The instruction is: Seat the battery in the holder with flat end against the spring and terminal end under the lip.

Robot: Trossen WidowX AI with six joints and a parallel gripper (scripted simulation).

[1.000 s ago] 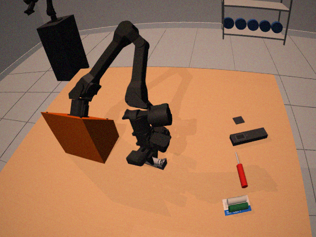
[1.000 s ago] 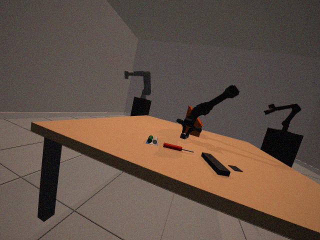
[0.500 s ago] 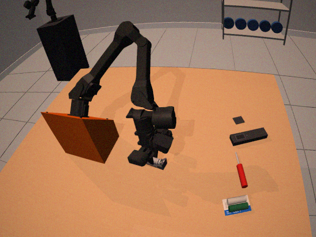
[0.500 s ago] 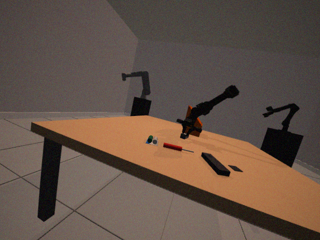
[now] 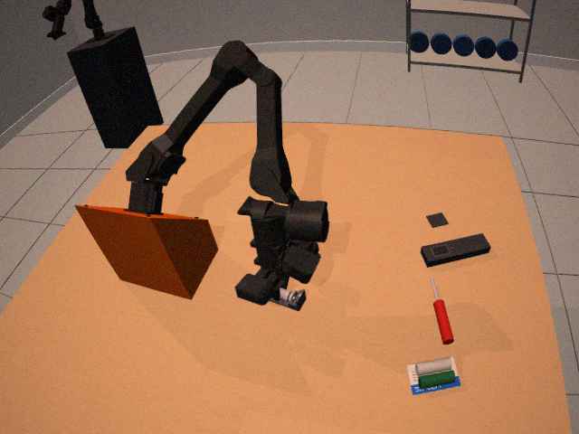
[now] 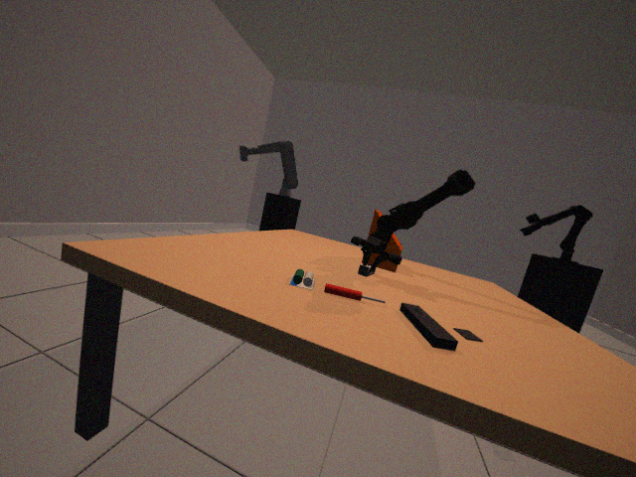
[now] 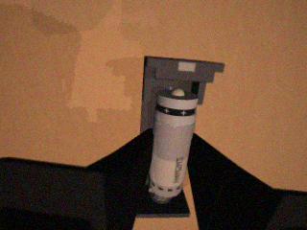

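My gripper tip is now 1 cm below the battery. From my gripper tip the other things lie so: red screwdriver 32 cm ahead, 3 cm to the left; dark battery cover 31 cm ahead, 28 cm to the left, 1 cm below; black remote 35 cm ahead, 18 cm to the left, 1 cm above.
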